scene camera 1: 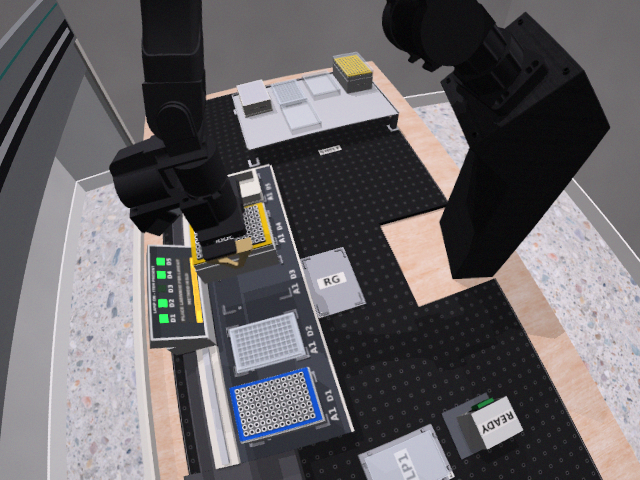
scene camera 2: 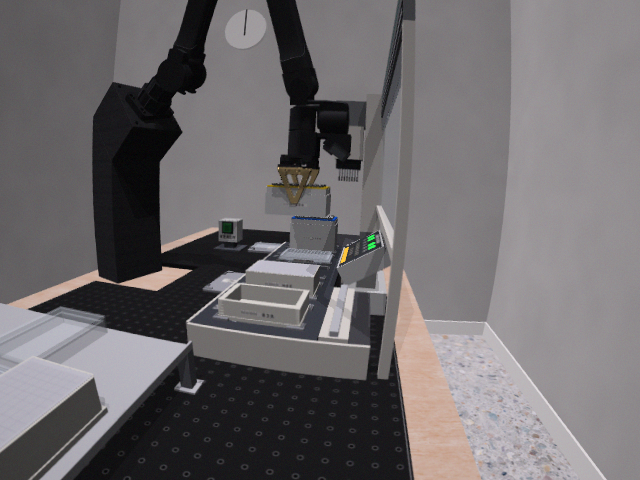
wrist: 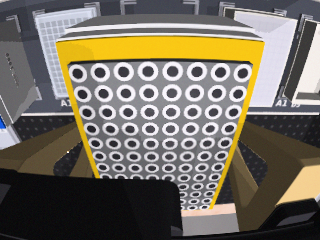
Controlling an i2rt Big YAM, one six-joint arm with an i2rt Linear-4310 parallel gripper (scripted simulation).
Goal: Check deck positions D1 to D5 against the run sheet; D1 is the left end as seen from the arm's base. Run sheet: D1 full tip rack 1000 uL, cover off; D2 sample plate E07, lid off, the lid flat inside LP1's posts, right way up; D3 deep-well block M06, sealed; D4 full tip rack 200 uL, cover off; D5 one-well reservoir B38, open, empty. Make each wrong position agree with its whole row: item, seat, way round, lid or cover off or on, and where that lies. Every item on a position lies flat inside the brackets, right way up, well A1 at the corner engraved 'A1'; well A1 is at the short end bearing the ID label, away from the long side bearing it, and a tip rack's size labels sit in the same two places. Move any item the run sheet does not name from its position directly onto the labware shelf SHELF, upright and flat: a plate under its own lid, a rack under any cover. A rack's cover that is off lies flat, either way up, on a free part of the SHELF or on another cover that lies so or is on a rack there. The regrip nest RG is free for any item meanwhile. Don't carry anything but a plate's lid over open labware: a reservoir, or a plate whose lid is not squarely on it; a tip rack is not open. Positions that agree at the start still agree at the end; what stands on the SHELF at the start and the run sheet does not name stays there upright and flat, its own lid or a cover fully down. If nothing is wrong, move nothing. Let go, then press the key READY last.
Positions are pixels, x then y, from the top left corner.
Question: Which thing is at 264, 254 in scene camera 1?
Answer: A yellow-rimmed tip rack.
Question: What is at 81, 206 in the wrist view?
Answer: The gripper.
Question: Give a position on a shelf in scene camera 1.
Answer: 269, 128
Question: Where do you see a blue-rimmed tip rack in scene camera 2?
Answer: At 308, 233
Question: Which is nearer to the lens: the blue-rimmed tip rack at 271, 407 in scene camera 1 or the one-well reservoir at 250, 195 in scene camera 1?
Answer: The blue-rimmed tip rack.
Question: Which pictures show the gripper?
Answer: Scene camera 1, scene camera 2 and the wrist view: all of them.
